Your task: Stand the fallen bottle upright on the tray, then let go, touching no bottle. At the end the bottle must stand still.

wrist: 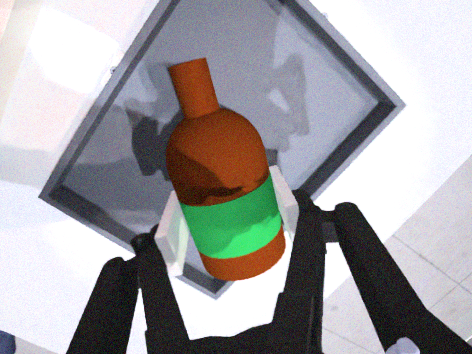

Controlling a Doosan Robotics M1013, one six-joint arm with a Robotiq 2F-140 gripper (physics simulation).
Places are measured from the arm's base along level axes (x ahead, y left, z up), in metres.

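Pixels of known places: gripper, fingertip midpoint: point(228, 194).
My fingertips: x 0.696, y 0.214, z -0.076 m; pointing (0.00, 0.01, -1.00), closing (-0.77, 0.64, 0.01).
Ahead of a thing's pixels: the offset from my fingertips to its middle. "spot": to the spot under its first point.
The orange-brown bottle @(0.022 m right, 0.018 m back, 0.012 m up) point(220, 150) with a green band lies on its side over the grey tray @(spot: 0.056 m left, 0.100 m ahead, 0.008 m down) point(215, 291), in the middle of the wrist view. Its neck points to the upper left and its base is near the tray's lower corner. My gripper point(228, 194) has its two pale pads against the two sides of the green band, shut on the bottle. The underside of the bottle and its contact with the tray are hidden.
The tray's raised rim runs around the bottle, with a corner at the right. A white surface surrounds the tray. Floor tiles point(435, 250) show at the lower right. Part of a dark blue object point(6, 342) shows at the lower left edge.
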